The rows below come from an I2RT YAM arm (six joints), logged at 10 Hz.
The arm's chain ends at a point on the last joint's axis. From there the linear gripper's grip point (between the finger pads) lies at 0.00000 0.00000 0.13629 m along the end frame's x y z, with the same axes.
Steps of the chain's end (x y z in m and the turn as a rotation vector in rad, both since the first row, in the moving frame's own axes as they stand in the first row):
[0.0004 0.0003 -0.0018 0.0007 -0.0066 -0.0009]
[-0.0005 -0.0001 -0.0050 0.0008 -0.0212 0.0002]
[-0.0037 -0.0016 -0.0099 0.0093 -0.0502 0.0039]
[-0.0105 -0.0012 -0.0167 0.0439 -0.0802 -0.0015]
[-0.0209 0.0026 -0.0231 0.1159 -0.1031 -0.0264]
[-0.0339 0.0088 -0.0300 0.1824 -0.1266 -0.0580]
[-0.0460 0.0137 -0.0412 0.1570 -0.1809 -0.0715]
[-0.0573 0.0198 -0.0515 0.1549 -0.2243 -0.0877]
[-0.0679 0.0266 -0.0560 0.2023 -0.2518 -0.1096]
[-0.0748 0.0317 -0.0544 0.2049 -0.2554 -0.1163]
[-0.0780 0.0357 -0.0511 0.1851 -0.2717 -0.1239]
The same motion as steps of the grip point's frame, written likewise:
[-0.0005 0.0002 -0.0018 0.0007 -0.0066 -0.0009]
[-0.0034 -0.0002 -0.0050 0.0008 -0.0212 0.0002]
[-0.0105 -0.0029 -0.0101 0.0093 -0.0502 0.0039]
[-0.0214 -0.0072 -0.0173 0.0439 -0.0802 -0.0015]
[-0.0351 -0.0129 -0.0247 0.1159 -0.1031 -0.0264]
[-0.0517 -0.0153 -0.0333 0.1824 -0.1266 -0.0580]
[-0.0712 -0.0066 -0.0451 0.1570 -0.1809 -0.0715]
[-0.0884 0.0003 -0.0565 0.1549 -0.2243 -0.0877]
[-0.1031 0.0014 -0.0630 0.2023 -0.2518 -0.1096]
[-0.1105 0.0063 -0.0616 0.2049 -0.2554 -0.1163]
[-0.1158 0.0133 -0.0584 0.1851 -0.2717 -0.1239]

